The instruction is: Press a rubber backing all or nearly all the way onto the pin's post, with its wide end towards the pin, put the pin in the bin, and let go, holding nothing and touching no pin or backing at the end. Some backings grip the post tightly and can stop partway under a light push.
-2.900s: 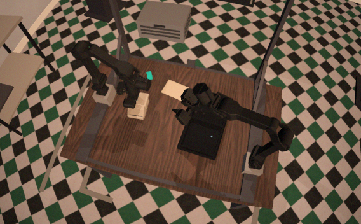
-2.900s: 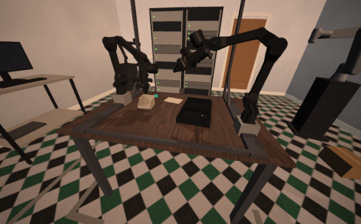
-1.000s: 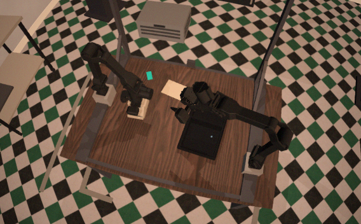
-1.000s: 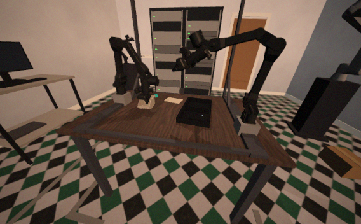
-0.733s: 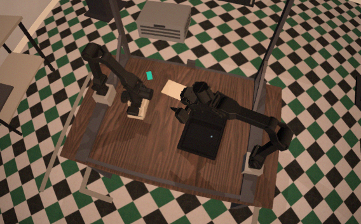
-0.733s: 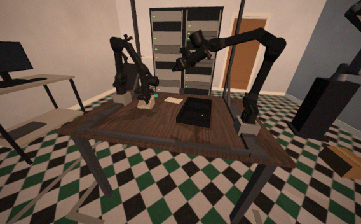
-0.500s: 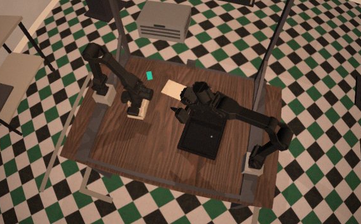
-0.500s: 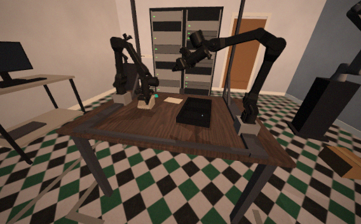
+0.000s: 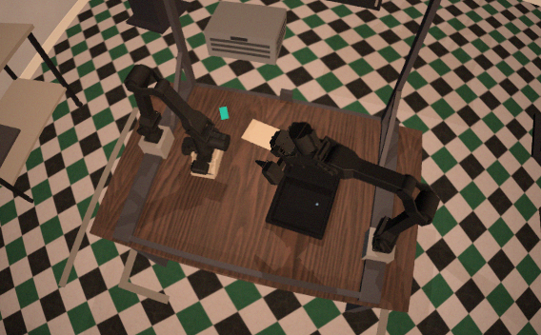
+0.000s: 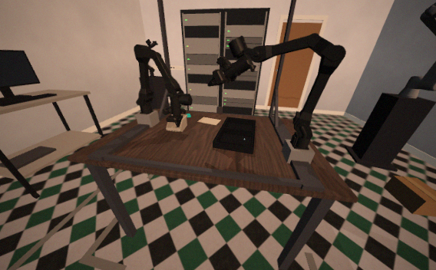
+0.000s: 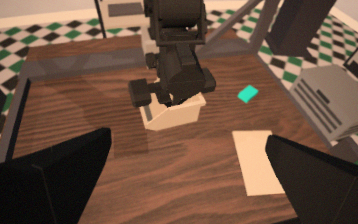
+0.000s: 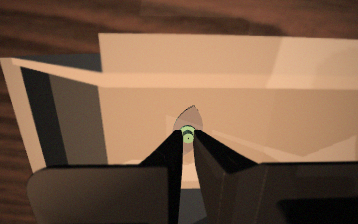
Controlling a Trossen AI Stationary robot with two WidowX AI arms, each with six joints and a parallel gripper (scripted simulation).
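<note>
Right now the cream bin is 10 mm ahead of my right hand and 10 mm below it. Round my right hand: rubber backing (20 mm behind, 440 mm to the left, 30 mm below); cream card (200 mm behind, 140 mm to the left, 40 mm below); black tray (80 mm behind, 390 mm to the left, 30 mm below).
</note>
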